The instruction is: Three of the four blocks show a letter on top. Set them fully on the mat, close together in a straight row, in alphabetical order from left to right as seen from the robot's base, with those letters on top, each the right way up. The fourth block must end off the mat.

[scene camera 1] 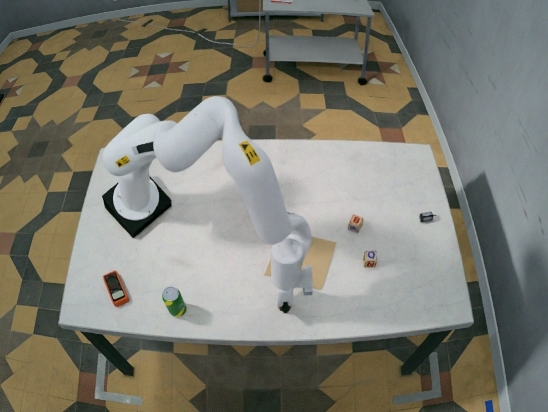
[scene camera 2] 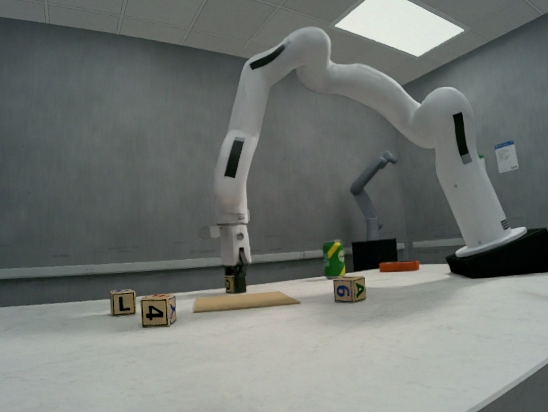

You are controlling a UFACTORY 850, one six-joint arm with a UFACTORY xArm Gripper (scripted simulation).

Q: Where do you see a tan mat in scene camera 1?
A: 319, 256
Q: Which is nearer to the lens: the J block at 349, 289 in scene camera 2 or the tan mat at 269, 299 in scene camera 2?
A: The J block.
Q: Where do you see a green can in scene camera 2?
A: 334, 267
